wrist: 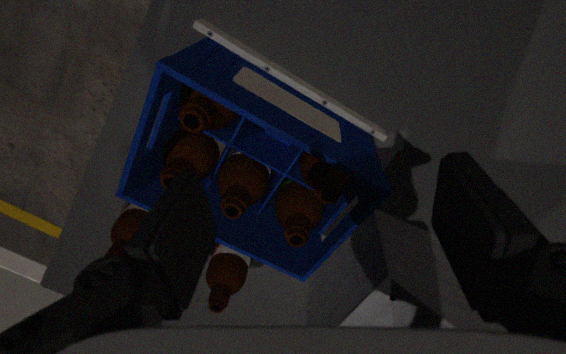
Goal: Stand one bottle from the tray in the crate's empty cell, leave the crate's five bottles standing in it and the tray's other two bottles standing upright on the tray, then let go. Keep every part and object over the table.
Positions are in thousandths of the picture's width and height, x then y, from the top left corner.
Scene:
my gripper: 557, 552
brown bottle: 400, 775
red-labelled bottle: 351, 321

